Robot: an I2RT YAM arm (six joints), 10 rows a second.
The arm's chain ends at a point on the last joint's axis. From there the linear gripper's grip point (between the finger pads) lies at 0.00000 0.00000 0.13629 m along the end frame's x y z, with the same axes.
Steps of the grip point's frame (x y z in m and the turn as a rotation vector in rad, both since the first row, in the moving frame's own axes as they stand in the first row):
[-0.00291, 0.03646, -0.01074, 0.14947, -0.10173, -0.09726]
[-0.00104, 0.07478, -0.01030, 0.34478, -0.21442, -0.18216]
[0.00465, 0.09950, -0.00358, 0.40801, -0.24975, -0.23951]
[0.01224, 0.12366, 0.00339, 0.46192, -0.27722, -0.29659]
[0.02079, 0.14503, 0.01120, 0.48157, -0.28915, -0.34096]
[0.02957, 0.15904, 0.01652, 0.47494, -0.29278, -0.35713]
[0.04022, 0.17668, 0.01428, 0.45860, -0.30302, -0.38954]
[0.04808, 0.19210, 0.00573, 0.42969, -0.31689, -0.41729]
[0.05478, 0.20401, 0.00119, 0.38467, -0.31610, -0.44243]
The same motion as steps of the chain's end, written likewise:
[0.01184, 0.05602, -0.00852, 0.14947, -0.10173, -0.09726]
[0.03144, 0.11762, 0.00075, 0.34478, -0.21442, -0.18216]
[0.04359, 0.14851, 0.01165, 0.40801, -0.24975, -0.23951]
[0.05673, 0.17729, 0.02255, 0.46192, -0.27722, -0.29659]
[0.06822, 0.19956, 0.03194, 0.48157, -0.28915, -0.34096]
[0.07776, 0.21227, 0.03697, 0.47494, -0.29278, -0.35713]
[0.09018, 0.22682, 0.03410, 0.45860, -0.30302, -0.38954]
[0.09980, 0.23761, 0.02442, 0.42969, -0.31689, -0.41729]
[0.10592, 0.24346, 0.01747, 0.38467, -0.31610, -0.44243]

